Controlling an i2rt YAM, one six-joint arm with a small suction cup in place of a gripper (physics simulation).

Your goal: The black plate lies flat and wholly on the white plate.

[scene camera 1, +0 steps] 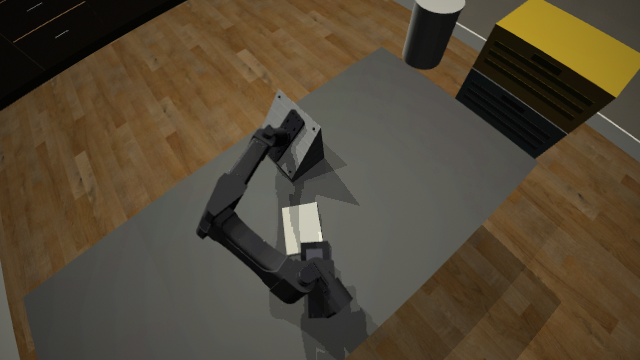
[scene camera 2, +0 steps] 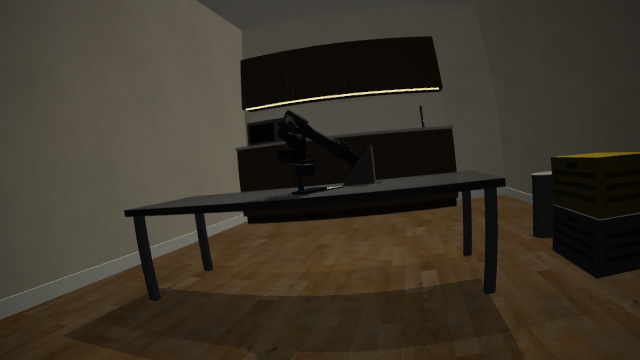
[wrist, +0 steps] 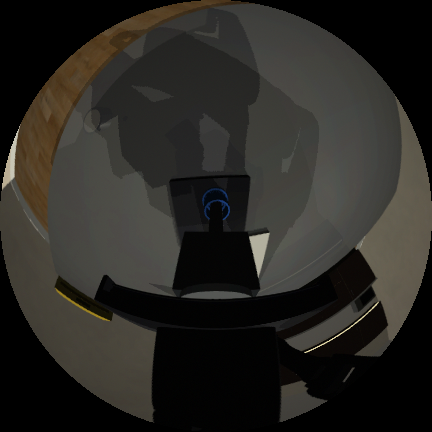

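Where they show: hand, tool point: (scene camera 2: 301,193) (wrist: 215,193); arm's base, link origin: (scene camera 1: 285,136) (scene camera 2: 357,162).
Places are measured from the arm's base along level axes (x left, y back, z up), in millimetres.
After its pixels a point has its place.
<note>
The black plate (scene camera 1: 315,251) (wrist: 186,201) {x -150, y -442, z -96 mm} is a small dark square lying flat on the grey table (scene camera 1: 425,178) {x 332, y -386, z -107 mm}, right at the near end of the white plate (scene camera 1: 302,226) {x -122, y -272, z -101 mm} (wrist: 258,246) {x -188, y -300, z -101 mm}. I cannot tell whether their edges overlap. My suction cup (wrist: 216,209) {x -180, y -426, z -106 mm} (scene camera 2: 303,188) points straight down and sits on the middle of the black plate. In scene camera 1 the wrist hides the cup. The plate rests level on the table.
The arm's wedge-shaped mount (scene camera 1: 306,150) {x 25, y -101, z 16 mm} stands on the table behind the white plate. A dark cylindrical bin (scene camera 1: 429,36) and a yellow-topped black crate stack (scene camera 1: 559,58) (scene camera 2: 599,178) stand on the floor beyond the table's far end.
</note>
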